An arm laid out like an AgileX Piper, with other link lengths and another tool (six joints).
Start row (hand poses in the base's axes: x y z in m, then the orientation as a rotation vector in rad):
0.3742 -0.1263 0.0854 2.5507 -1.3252 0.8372
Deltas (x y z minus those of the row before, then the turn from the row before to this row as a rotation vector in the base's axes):
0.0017 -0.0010 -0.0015 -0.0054 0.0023 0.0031
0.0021 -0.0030 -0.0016 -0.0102 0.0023 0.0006
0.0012 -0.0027 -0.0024 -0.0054 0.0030 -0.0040
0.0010 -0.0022 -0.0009 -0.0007 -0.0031 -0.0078
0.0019 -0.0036 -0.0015 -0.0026 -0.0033 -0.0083
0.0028 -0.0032 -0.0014 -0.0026 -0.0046 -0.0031
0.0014 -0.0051 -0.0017 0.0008 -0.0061 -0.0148
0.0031 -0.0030 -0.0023 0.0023 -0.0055 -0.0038
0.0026 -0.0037 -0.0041 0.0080 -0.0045 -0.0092
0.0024 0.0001 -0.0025 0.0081 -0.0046 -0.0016
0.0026 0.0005 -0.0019 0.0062 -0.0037 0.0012
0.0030 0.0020 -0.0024 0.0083 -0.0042 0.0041
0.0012 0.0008 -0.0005 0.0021 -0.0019 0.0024
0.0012 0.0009 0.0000 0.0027 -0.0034 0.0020
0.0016 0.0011 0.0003 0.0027 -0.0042 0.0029
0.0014 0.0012 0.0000 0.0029 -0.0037 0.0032
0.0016 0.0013 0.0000 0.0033 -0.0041 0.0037
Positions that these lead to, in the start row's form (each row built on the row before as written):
0.3759 -0.1273 0.0839 2.5495 -1.3169 0.8370
0.3780 -0.1303 0.0823 2.5425 -1.3079 0.8385
0.3792 -0.1330 0.0799 2.5352 -1.3076 0.8360
0.3802 -0.1352 0.0790 2.5276 -1.3170 0.8390
0.3821 -0.1388 0.0775 2.5181 -1.3256 0.8431
0.3849 -0.1420 0.0761 2.5130 -1.3286 0.8500
0.3863 -0.1471 0.0744 2.5000 -1.3480 0.8550
0.3894 -0.1501 0.0721 2.4978 -1.3558 0.8607
0.3920 -0.1538 0.0680 2.4951 -1.3738 0.8612
0.3944 -0.1537 0.0655 2.4992 -1.3833 0.8633
0.3970 -0.1532 0.0636 2.5045 -1.3879 0.8656
0.4000 -0.1512 0.0612 2.5140 -1.3910 0.8681
0.4012 -0.1504 0.0607 2.5176 -1.3905 0.8701
0.4024 -0.1495 0.0607 2.5211 -1.3913 0.8739
0.4040 -0.1484 0.0610 2.5254 -1.3913 0.8789
0.4054 -0.1472 0.0610 2.5301 -1.3910 0.8832
0.4070 -0.1459 0.0610 2.5355 -1.3905 0.8880

